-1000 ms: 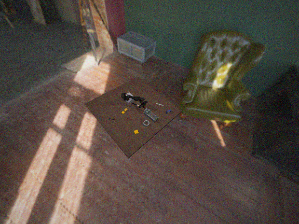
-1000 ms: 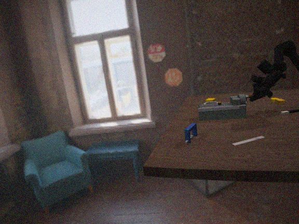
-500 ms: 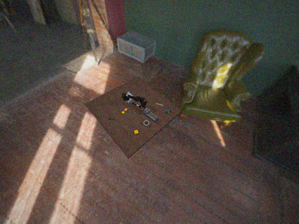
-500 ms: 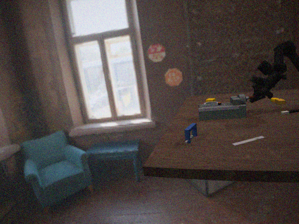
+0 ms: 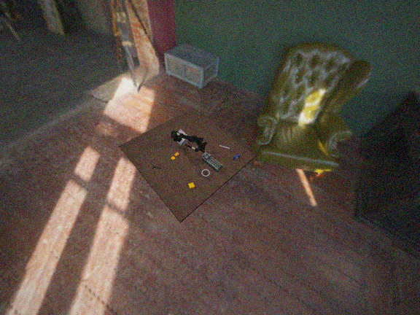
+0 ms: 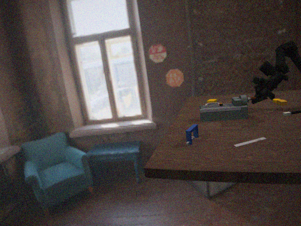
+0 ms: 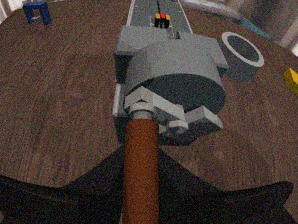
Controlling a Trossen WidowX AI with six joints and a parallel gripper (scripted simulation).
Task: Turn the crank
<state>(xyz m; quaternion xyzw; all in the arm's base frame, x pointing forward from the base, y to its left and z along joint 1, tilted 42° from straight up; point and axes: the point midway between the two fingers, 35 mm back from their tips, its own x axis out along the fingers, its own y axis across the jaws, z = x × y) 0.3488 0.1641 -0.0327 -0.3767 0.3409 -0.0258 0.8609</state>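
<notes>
The crank handle lies 3 cm above my gripper tip and 2 cm behind it. Also, from my gripper tip: blue u-shaped piece (36 cm to the left, 26 cm ahead, 5 cm below); then white strip (34 cm to the left, 8 cm below, 2 cm ahead); then red pointer (17 cm ahead, 1 cm to the left).
</notes>
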